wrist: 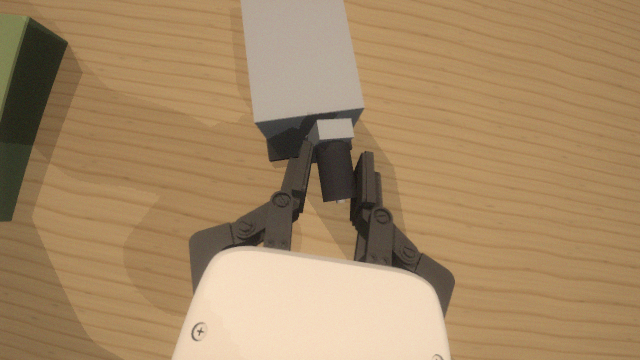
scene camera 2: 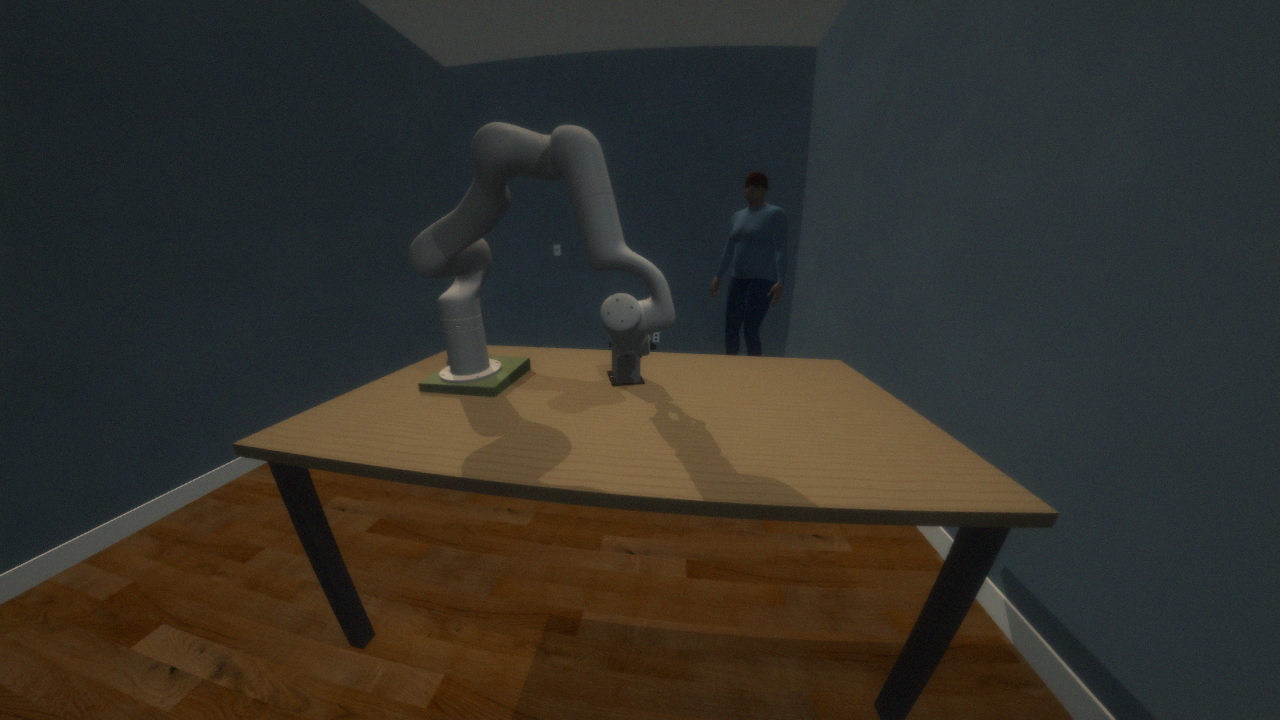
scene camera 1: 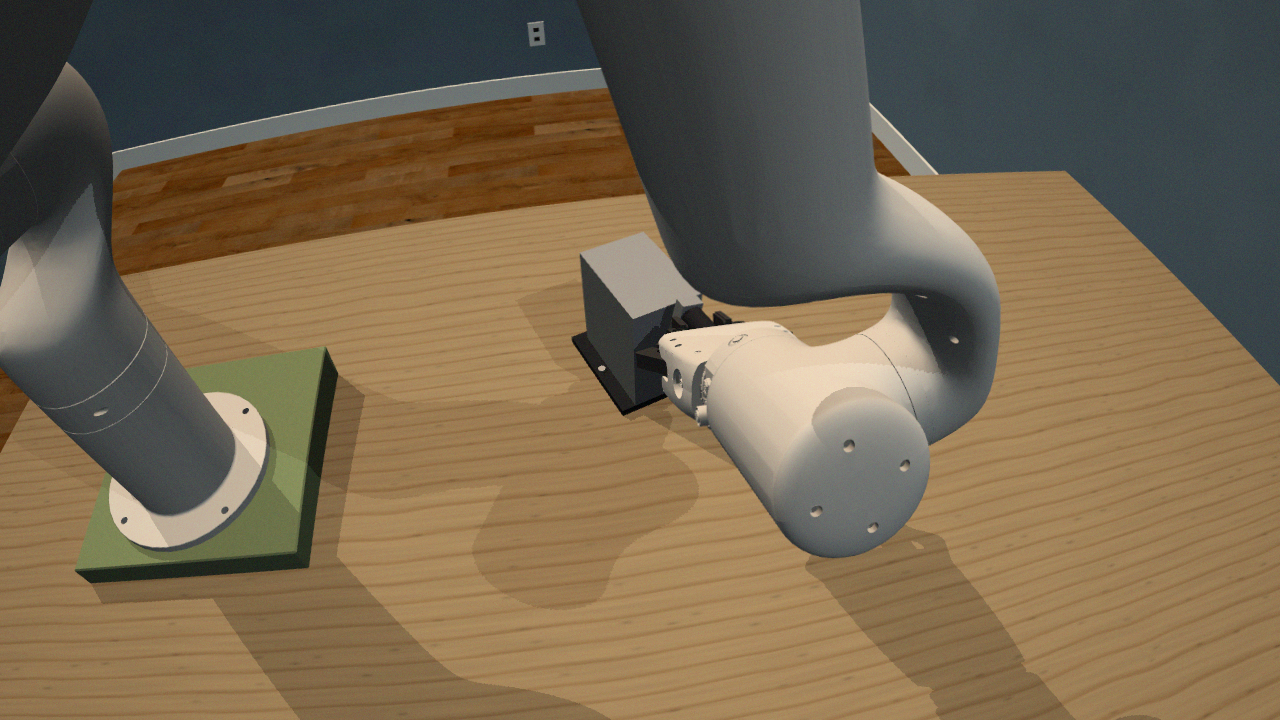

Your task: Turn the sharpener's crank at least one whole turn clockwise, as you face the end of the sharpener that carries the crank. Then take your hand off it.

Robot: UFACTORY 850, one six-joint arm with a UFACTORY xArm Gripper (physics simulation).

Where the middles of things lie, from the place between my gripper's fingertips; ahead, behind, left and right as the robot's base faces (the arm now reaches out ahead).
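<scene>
The black crank knob (wrist: 335, 168) is 10 mm to the right of my hand and 10 mm above it; going by their middles, the knob is the nearest to my hand of the things named here. As for the sharpener (scene camera 1: 630, 287), my hand is 40 mm above it, 40 mm past it and 60 mm to the right of it.
</scene>
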